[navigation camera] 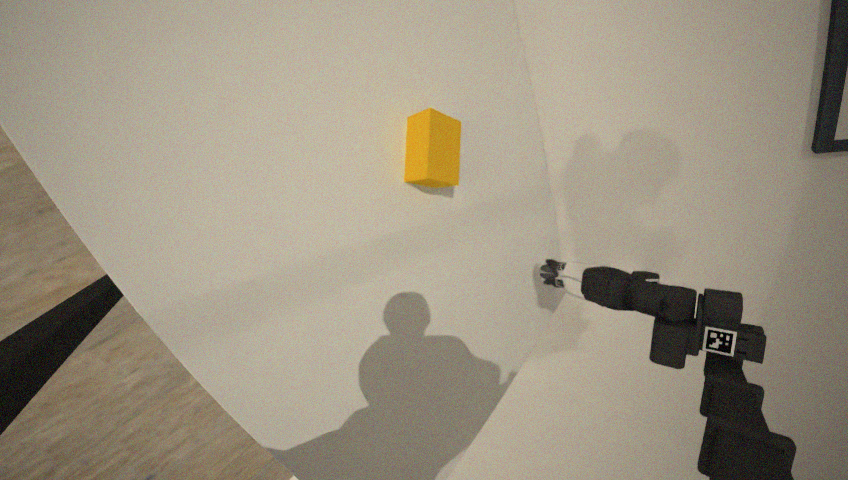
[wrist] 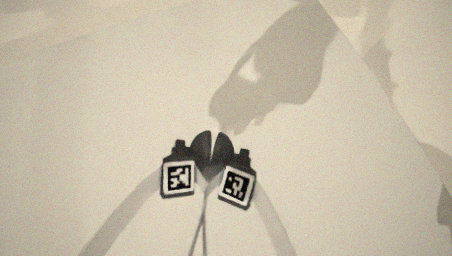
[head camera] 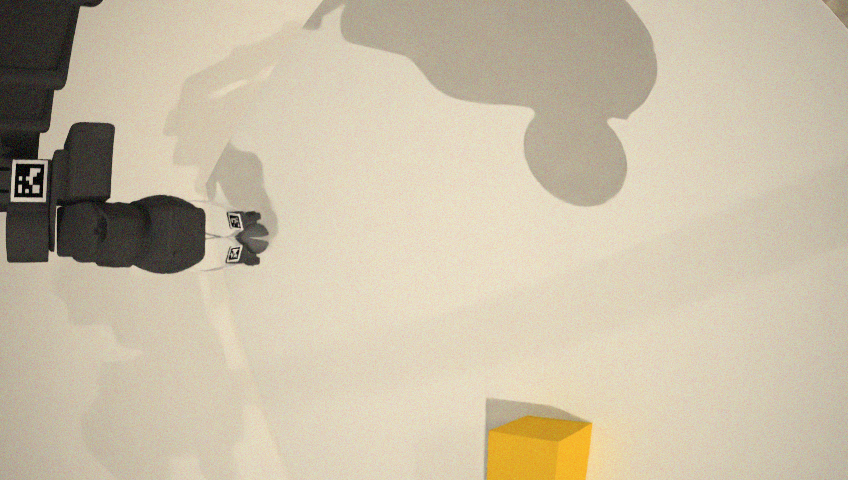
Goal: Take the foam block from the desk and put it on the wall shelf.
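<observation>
The yellow foam block (head camera: 523, 455) (navigation camera: 432, 148) stands on the pale desk (head camera: 386, 267) (navigation camera: 238, 208). In the head camera view it is cut off by the bottom edge, to the lower right of my gripper (head camera: 255, 237) (navigation camera: 549, 273) (wrist: 212, 146). In the navigation view it is up and left of the gripper, well apart from it. The gripper is shut and empty, its two dark pads almost touching, with a thin slit at the tips. It hangs over the desk near the wall side. The block does not show in the wrist view. The wall shelf does not show.
In the navigation view a pale wall (navigation camera: 702, 196) rises right of the desk, with a dark frame (navigation camera: 831, 89) at the upper right. A black bar (navigation camera: 53, 342) crosses the wooden floor (navigation camera: 53, 237) beyond the desk's left edge. Shadows of the robot lie on the desk.
</observation>
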